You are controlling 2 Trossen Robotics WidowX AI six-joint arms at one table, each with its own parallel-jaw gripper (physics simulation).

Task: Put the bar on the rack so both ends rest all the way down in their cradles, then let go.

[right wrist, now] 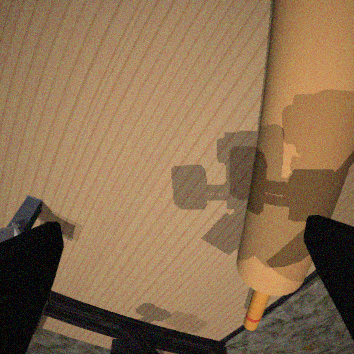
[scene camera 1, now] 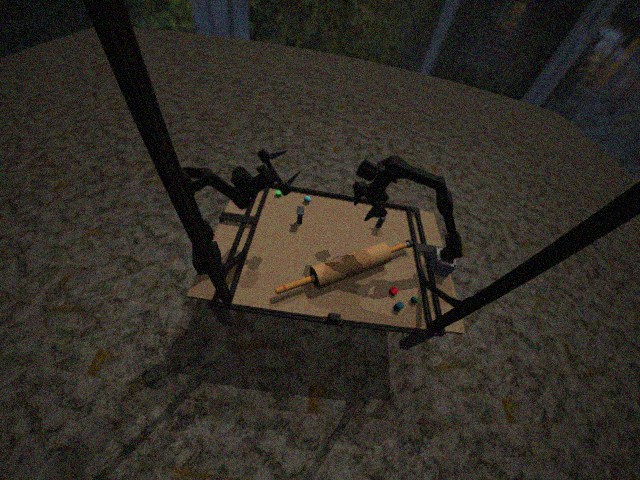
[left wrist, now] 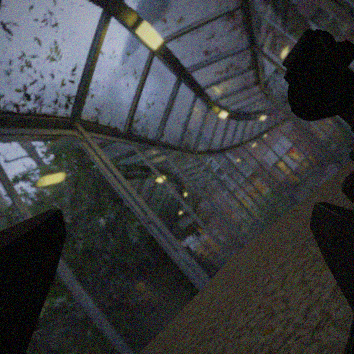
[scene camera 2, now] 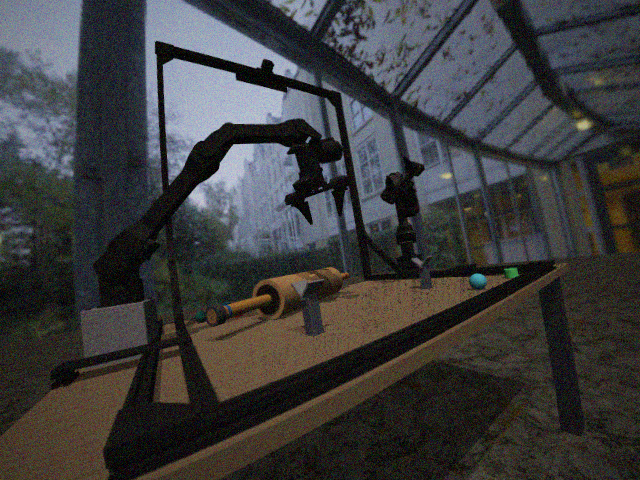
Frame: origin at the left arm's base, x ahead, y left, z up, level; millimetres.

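Where they show: left gripper, fingertip midpoint: point(scene camera 1: 293, 161) point(left wrist: 191, 219) point(scene camera 2: 396, 166); right gripper, fingertip midpoint: point(right wrist: 185, 232) point(scene camera 1: 359, 212) point(scene camera 2: 325, 220); left arm's base, origin of the base link: point(scene camera 2: 408, 255); right arm's base, origin of the base link: point(scene camera 1: 446, 256) point(scene camera 2: 122, 304).
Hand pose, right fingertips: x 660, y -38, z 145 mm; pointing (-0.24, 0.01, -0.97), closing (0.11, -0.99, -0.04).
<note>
Things, the pixels of their top centre, and the offset from my right fingertips.
- red piece, middle of its top: point(scene camera 1: 394, 290) dx +110, dy -302, dz -214 mm
- cyan ball, middle of its top: point(scene camera 2: 476, 273) point(scene camera 1: 307, 197) dx -119, dy +334, dz -200 mm
- green cylinder, middle of its top: point(scene camera 2: 510, 268) point(scene camera 1: 278, 192) dx -266, dy +416, dz -214 mm
The bar point(scene camera 1: 351, 265) point(scene camera 2: 294, 280) point(right wrist: 310, 75), a thick tan roller with thin end rods, lies slantwise on the table, apart from the rack. The rack is two separate grey posts with forked cradles: one post point(scene camera 1: 299, 213) point(scene camera 2: 425, 277) point(right wrist: 26, 215) and another post point(scene camera 1: 379, 223) point(scene camera 2: 312, 316). Neither carries the bar. My left gripper point(scene camera 1: 292, 163) point(left wrist: 191, 219) is open and empty, raised near the table's back left in scene camera 1. My right gripper point(scene camera 1: 373, 219) point(scene camera 2: 325, 219) point(right wrist: 185, 232) is open and empty above the table, behind the bar in scene camera 1.
In scene camera 1 a red piece point(scene camera 1: 393, 291) and two teal pieces point(scene camera 1: 398, 305) point(scene camera 1: 414, 299) lie front right. A cyan ball point(scene camera 1: 307, 198) point(scene camera 2: 478, 281) and green cylinder point(scene camera 1: 278, 193) point(scene camera 2: 510, 272) lie back left. Dark frame rails point(scene camera 1: 281, 314) edge the table; uprights rise beside it.
</note>
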